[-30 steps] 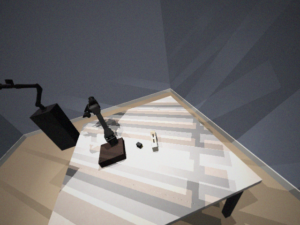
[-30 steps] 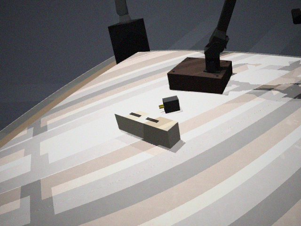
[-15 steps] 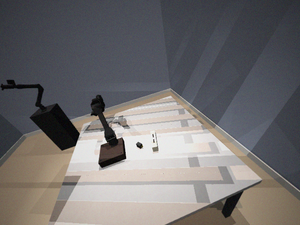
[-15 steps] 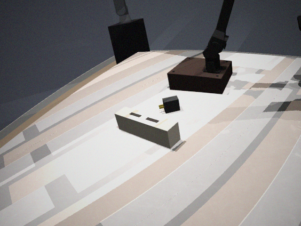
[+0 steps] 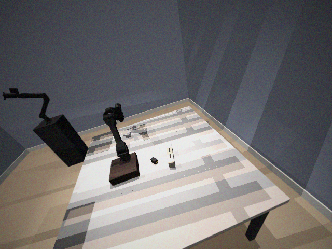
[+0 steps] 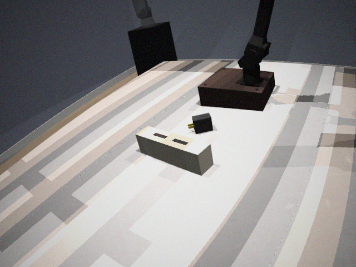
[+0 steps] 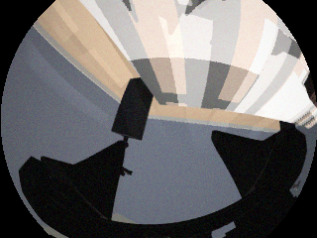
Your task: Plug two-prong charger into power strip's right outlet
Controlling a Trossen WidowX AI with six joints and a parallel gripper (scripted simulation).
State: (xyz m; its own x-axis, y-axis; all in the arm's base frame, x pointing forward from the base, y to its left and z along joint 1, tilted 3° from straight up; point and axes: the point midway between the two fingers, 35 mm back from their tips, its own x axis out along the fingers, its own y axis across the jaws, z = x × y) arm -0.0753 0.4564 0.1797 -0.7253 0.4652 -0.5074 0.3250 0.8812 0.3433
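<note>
Right now the two-prong charger is 330 mm ahead of my gripper tip, 580 mm to the right of it and 180 mm below it.
</note>
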